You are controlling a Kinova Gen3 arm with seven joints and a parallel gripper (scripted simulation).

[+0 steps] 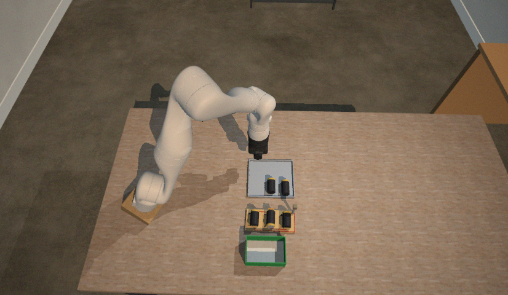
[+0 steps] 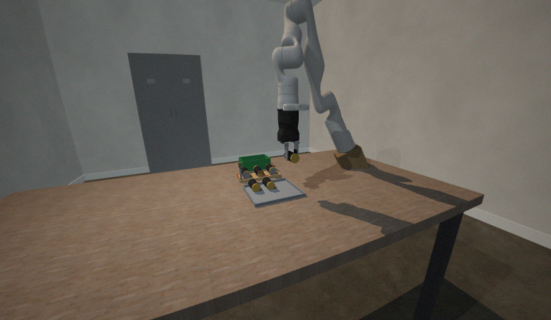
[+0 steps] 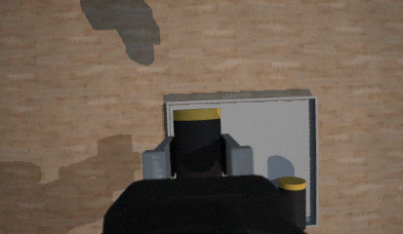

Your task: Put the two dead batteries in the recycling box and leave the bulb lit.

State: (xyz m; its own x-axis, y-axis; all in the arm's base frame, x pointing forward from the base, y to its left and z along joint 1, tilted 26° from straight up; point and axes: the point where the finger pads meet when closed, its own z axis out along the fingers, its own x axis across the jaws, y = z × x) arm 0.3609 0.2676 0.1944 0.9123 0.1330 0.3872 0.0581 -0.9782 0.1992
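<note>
Now: the green recycling box 6 cm ahead of my hand, 37 cm to the right of it and 14 cm below it. From my hand the other things lie so: grey tray: 6 cm ahead, 5 cm to the right, 15 cm below.
</note>
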